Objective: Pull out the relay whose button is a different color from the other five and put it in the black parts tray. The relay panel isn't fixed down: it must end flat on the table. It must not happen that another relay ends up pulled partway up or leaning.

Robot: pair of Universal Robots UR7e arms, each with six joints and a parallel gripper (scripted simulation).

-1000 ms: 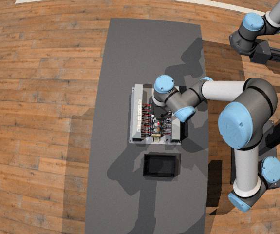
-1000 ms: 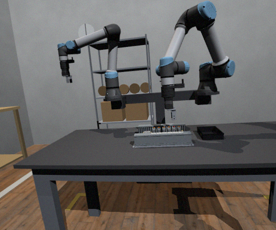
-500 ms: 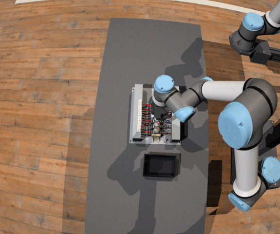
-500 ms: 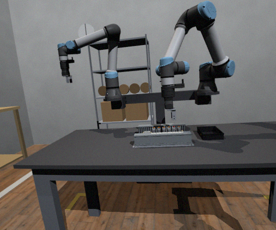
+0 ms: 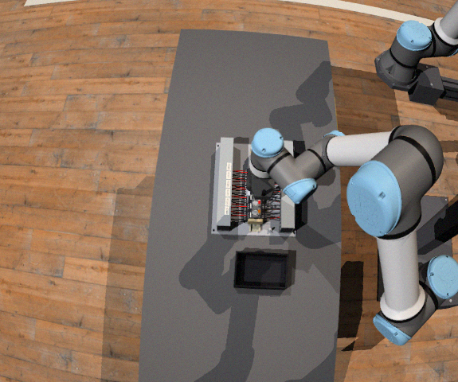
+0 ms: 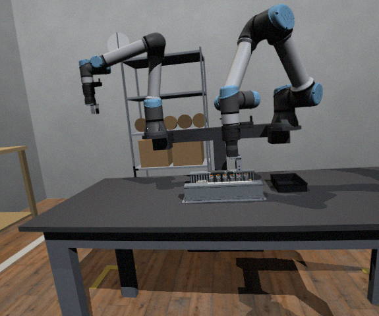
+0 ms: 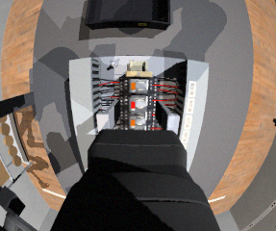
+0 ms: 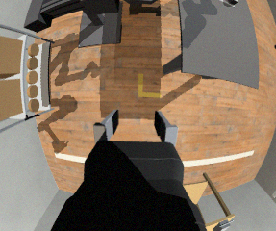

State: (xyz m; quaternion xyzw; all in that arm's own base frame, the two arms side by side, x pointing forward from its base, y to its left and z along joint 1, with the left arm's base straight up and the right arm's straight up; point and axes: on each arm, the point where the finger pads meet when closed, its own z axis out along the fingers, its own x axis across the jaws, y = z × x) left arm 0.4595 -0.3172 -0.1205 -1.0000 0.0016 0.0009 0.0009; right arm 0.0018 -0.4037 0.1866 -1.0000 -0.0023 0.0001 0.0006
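Observation:
Now: left hand 6 cm above the red-button relay. From my left hand the other things lie so: relay panel (7 cm to the right, 7 cm below); black parts tray (4 cm behind, 20 cm to the left, 9 cm below); orange-button relay (3 cm to the left, 6 cm below).

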